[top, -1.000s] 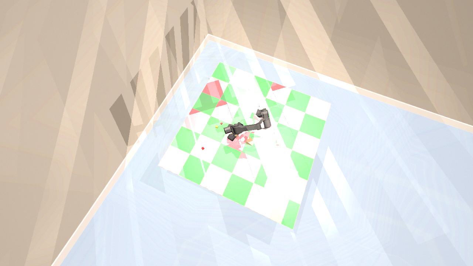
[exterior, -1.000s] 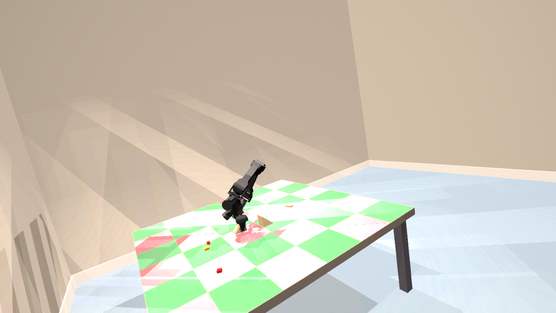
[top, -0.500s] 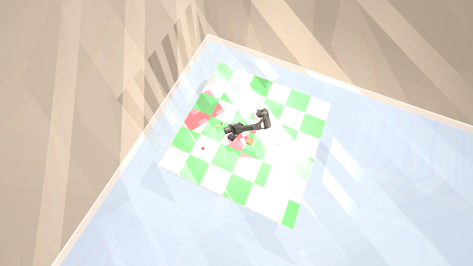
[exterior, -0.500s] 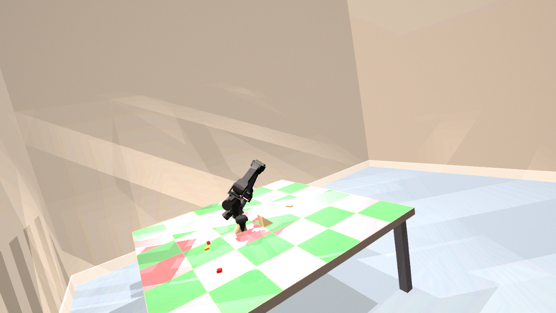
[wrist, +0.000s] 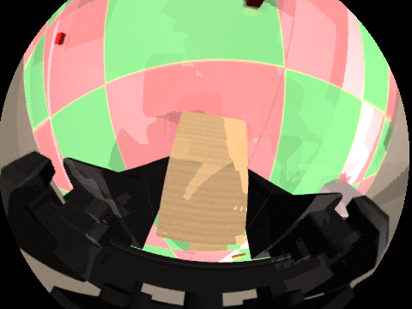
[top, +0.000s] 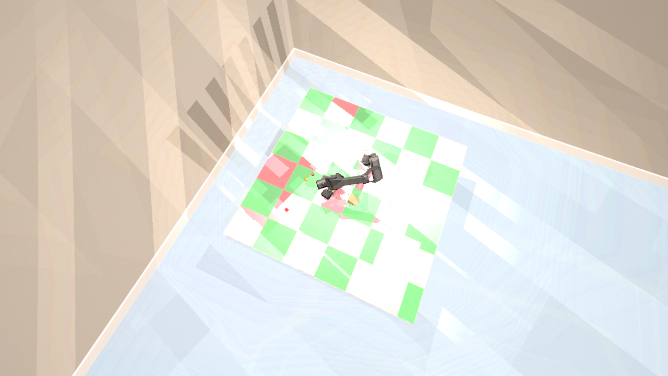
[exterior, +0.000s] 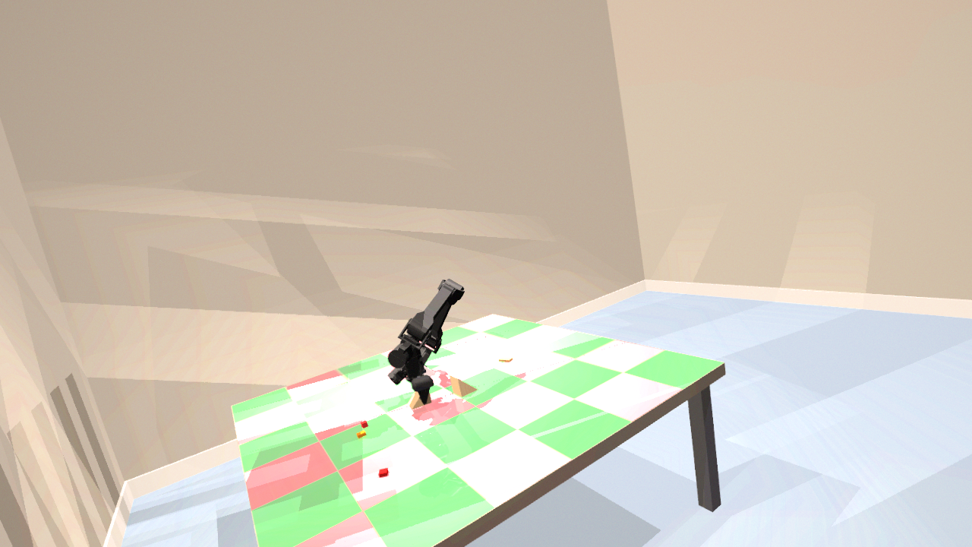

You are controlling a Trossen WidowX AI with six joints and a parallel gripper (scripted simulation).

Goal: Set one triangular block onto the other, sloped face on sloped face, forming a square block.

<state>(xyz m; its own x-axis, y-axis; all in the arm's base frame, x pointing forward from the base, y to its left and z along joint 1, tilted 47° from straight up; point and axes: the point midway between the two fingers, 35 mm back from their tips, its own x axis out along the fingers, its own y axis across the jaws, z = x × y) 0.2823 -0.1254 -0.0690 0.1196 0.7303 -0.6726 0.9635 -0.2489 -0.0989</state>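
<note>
Right now my gripper tip is 10 mm to the right of the triangular block and 10 mm below it.
</note>
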